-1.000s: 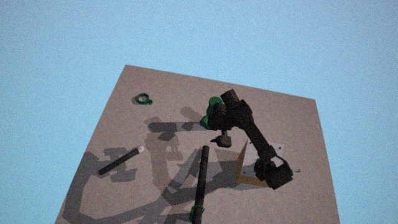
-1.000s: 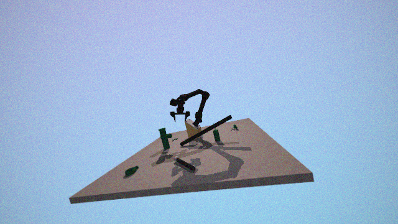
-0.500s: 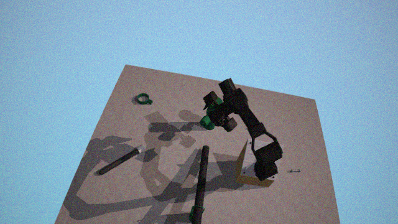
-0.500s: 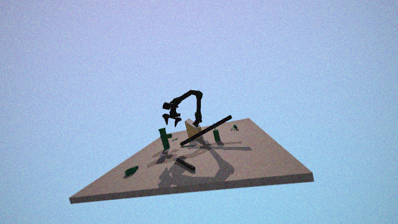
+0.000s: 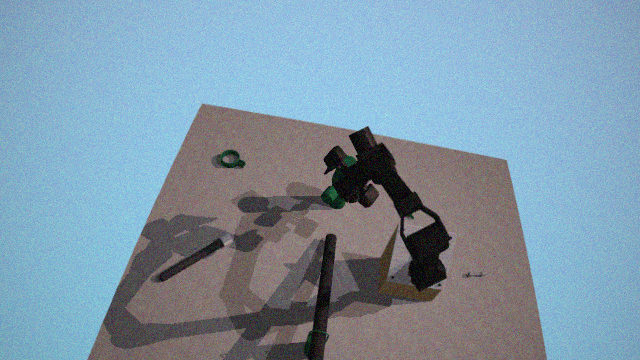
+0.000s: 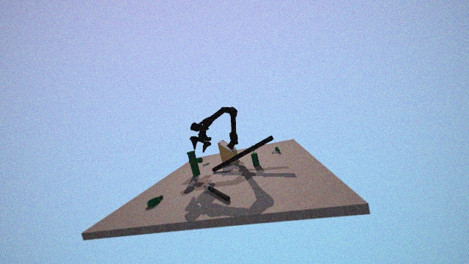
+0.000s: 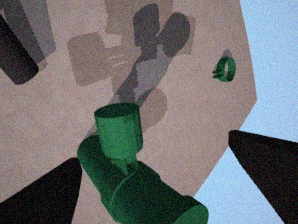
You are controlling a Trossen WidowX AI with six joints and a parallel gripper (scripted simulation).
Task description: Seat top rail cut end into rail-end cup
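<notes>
My gripper tip is 30 mm to the left of the green rail-end cup and 70 mm above it. From my gripper tip the other things lie so: green bolt (270 mm behind, 110 mm to the right, 190 mm below).
</notes>
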